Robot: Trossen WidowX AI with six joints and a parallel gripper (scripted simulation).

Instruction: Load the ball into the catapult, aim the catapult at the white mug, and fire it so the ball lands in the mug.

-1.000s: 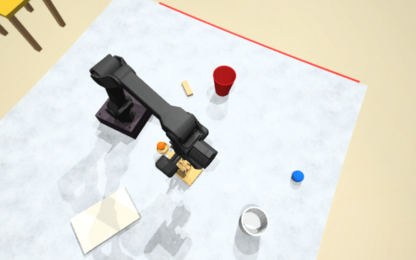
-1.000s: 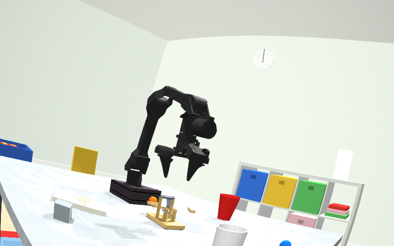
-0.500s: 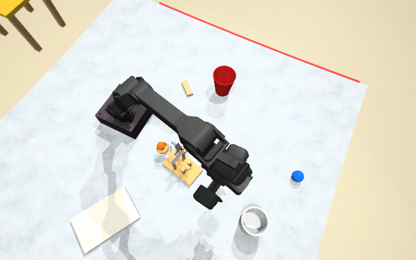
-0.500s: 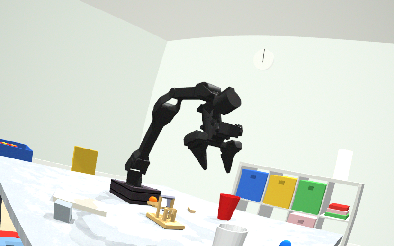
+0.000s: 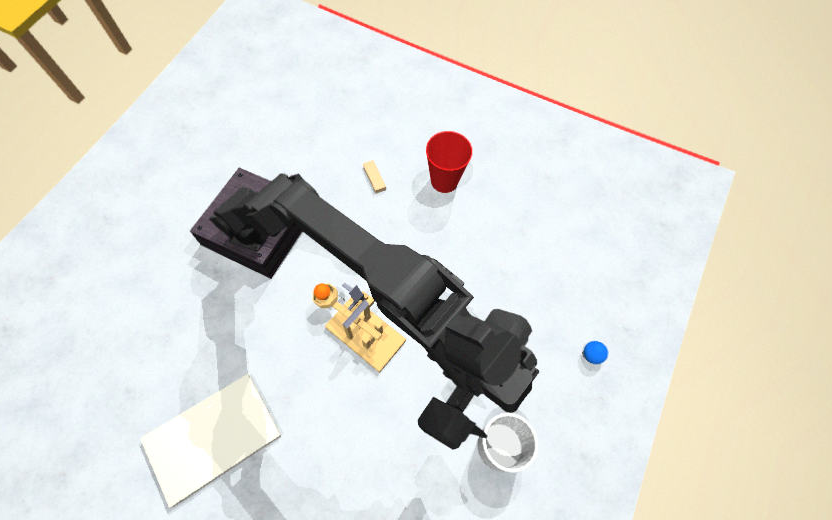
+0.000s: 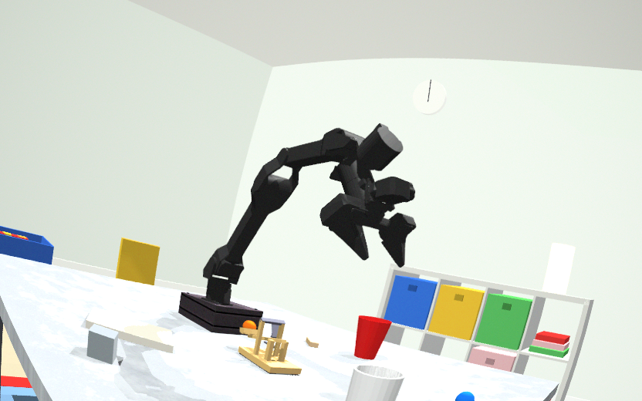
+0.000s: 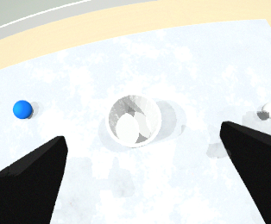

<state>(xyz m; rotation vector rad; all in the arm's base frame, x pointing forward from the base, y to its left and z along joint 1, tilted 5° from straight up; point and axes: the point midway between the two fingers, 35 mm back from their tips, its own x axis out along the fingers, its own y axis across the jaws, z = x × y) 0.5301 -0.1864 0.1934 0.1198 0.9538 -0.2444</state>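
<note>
Now: gripper tip 36 cm past the orange ball, 22 cm above it and 13 cm to the right of it. Also, from my gripper tip: blue ball 26 cm below, 21 cm to the left, 17 cm ahead; then tan wooden catapult 29 cm behind, 23 cm below, 13 cm to the left; then white mug 25 cm below, 5 cm ahead, 1 cm to the right.
</note>
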